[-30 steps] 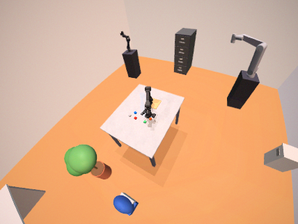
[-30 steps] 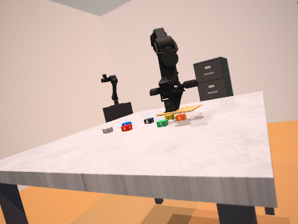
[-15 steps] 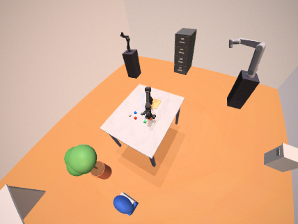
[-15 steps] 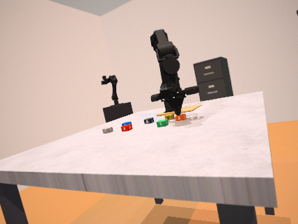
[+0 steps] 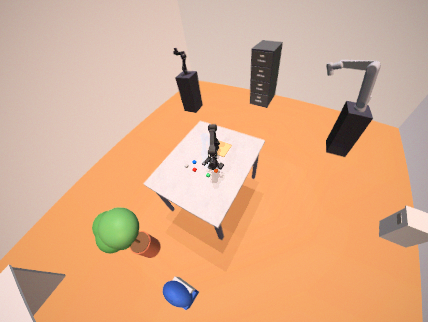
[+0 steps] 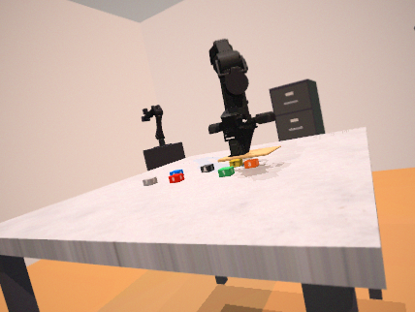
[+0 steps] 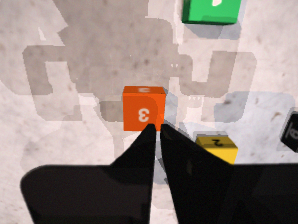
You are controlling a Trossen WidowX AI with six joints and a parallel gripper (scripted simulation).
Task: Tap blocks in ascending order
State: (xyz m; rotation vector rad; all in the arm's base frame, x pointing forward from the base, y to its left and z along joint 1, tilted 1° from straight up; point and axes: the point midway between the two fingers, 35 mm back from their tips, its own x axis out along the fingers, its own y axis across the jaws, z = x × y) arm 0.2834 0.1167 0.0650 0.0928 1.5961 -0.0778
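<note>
The orange block is 10 mm to the left of my gripper tip and 30 mm below it. The rest, counted from my gripper tip: green block 80 mm ahead, 40 mm to the right, 30 mm below; then yellow block 50 mm behind, 60 mm to the right, 30 mm below; then black block 40 mm behind, 150 mm to the right, 30 mm below.
</note>
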